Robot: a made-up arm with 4 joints. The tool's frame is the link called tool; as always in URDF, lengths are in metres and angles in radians.
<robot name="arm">
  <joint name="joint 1" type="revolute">
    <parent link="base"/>
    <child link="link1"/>
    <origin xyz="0.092 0.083 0.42" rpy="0 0 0"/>
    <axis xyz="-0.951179 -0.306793 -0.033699"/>
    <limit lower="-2.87" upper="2.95" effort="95" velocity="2.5"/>
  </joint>
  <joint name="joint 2" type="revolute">
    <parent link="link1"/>
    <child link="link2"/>
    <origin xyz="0.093 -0.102 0.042" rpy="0 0 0"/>
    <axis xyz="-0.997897 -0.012 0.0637"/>
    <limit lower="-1.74" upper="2.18" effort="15" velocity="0.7"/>
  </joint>
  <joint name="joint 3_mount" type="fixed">
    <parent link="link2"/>
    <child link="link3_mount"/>
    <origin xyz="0.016 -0.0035 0.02" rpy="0 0 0"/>
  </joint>
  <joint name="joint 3" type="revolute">
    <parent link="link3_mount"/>
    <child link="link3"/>
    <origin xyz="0.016 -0.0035 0.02" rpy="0 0 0"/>
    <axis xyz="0 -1 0"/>
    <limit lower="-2.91" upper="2.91" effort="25" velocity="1"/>
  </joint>
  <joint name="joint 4" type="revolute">
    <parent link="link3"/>
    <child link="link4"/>
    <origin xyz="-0.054 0.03 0.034" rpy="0 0 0"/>
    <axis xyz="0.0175 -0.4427 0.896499"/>
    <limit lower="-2.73" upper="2.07" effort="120" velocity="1.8"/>
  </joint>
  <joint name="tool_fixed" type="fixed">
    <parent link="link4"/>
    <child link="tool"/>
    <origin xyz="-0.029 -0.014 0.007" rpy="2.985 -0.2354 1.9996"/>
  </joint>
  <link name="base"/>
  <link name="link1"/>
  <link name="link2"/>
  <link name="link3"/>
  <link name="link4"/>
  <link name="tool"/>
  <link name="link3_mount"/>
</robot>
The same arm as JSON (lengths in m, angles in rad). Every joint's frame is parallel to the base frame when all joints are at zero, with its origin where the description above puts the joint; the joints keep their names.
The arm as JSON. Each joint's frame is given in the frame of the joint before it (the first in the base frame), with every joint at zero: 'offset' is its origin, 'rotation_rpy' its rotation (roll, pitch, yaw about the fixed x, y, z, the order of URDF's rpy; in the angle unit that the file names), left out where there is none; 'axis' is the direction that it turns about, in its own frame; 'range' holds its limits. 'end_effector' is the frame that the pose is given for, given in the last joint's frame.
{
  "length_unit": "m",
  "angle_unit": "rad",
  "chain": [
    {
      "id": "joint 1",
      "offset": [
        0.092,
        0.083,
        0.42
      ],
      "axis": [
        -0.951179,
        -0.306793,
        -0.033699
      ],
      "range": [
        -2.87,
        2.95
      ]
    },
    {
      "id": "joint 2",
      "offset": [
        0.093,
        -0.102,
        0.042
      ],
      "axis": [
        -0.997897,
        -0.012,
        0.0637
      ],
      "range": [
        -1.74,
        2.18
      ]
    },
    {
      "id": "joint 3",
      "offset": [
        0.032,
        -0.007,
        0.04
      ],
      "axis": [
        0.0,
        -1.0,
        0.0
      ],
      "range": [
        -2.91,
        2.91
      ]
    },
    {
      "id": "joint 4",
      "offset": [
        -0.054,
        0.03,
        0.034
      ],
      "axis": [
        0.0175,
        -0.4427,
        0.896499
      ],
      "range": [
        -2.73,
        2.07
      ]
    }
  ],
  "end_effector": {
    "offset": [
      -0.029,
      -0.014,
      0.007
    ],
    "rotation_rpy": [
      2.985,
      -0.2354,
      1.9996
    ]
  }
}

